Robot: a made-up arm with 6 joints.
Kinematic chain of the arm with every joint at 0, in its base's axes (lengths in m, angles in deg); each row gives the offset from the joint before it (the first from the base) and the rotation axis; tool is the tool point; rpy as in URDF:
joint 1: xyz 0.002 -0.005 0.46 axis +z
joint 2: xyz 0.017 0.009 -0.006 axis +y
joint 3: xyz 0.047 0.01 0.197 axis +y
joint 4: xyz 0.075 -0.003 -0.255 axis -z
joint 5: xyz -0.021 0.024 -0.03 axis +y
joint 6: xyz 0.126 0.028 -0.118 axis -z
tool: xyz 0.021 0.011 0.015 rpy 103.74 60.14 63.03
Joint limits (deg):
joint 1: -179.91..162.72
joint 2: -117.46..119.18
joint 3: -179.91..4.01
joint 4: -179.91..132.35
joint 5: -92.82..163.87
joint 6: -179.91..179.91
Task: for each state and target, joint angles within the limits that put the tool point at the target. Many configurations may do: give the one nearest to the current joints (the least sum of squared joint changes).
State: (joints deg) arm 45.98 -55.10 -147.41 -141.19 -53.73 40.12
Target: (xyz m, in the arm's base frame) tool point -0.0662 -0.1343 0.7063
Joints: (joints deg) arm 65.55 -69.82 -117.60 -154.52 -88.45 34.40
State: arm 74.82 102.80 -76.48 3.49 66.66 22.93
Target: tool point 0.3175 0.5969 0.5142
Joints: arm 56.69 53.23 -129.11 11.75 45.58 22.72
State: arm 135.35 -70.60 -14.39 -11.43 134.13 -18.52
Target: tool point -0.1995 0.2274 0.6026
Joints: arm 120.59 -54.48 -46.01 -10.91 98.92 -14.39
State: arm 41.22 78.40 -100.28 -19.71 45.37 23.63
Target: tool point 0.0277 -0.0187 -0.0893
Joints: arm 35.15 113.84 -95.48 -51.74 79.28 28.12
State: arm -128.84 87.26 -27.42 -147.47 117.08 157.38
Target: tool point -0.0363 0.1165 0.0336
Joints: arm -125.70 111.76 -44.14 -144.19 109.96 154.10
